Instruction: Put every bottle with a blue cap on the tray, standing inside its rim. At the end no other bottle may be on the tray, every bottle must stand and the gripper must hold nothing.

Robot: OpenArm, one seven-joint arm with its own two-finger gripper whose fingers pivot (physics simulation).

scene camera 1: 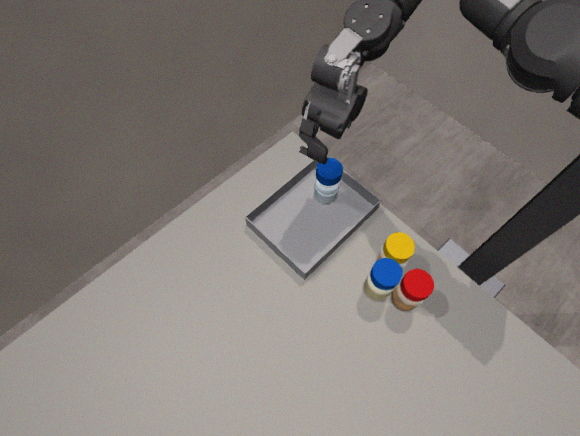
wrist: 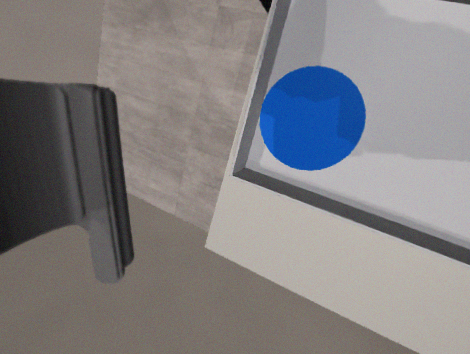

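Observation:
One blue-capped bottle point(scene camera 1: 328, 181) point(wrist: 312, 118) stands upright inside the rim of the grey tray point(scene camera 1: 276, 249) point(wrist: 350, 212), near a corner. A second blue-capped bottle point(scene camera 1: 384, 279) stands on the table outside the tray, close beside a yellow-capped bottle point(scene camera 1: 398, 248) and a red-capped bottle point(scene camera 1: 415, 287), both upright. My gripper point(scene camera 1: 320, 154) is open and empty, above and a little behind the bottle in the tray. In the wrist view one finger shows at the left, apart from that bottle's cap; the other finger cannot be made out.
The pale table point(scene camera 1: 200, 325) point(wrist: 300, 260) carries the tray and the bottles. Its edge runs close behind the tray corner. A dark post point(scene camera 1: 525, 225) rises beyond the table edge, right of the yellow-capped and red-capped bottles.

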